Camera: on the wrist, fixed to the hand. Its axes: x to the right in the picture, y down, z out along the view.
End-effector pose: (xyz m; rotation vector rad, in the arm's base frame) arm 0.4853 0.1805 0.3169 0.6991 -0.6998 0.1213
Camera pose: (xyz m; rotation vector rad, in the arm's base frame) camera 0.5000 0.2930 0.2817 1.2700 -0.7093 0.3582
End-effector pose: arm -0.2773 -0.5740 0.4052 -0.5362 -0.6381 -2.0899
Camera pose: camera -0.2259 -0.6502 0.3299 -0.2303 -1.2115 -1.7389
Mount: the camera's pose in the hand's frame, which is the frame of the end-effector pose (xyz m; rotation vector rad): -0.0246 0.0623 -0.0981 0.6040 -0.0334 0.0300
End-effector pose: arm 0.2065 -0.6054 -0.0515 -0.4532 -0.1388 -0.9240
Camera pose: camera 0.2338 -0.5977 -0.1669 0.0896 -0.4259 -0.7978
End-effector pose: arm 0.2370 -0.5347 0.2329 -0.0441 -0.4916 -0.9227
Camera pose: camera 0.3109 -0.5020 0.1459 0.4802 -0.7813 -0.7148
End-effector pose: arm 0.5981 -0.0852 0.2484 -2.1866 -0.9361 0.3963
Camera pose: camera 0.6635 -0.1815 0.2723 -1.6451 -0.6855 0.6383
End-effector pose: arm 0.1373 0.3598 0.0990 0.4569 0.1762 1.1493
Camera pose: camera 0.0394 0.3833 0.0360 1.0130 0.4943 1.1064
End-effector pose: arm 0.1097 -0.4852 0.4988 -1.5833 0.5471 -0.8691
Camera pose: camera 0.0253 -0.5402 0.4358 -1.0329 0.2461 -0.8798
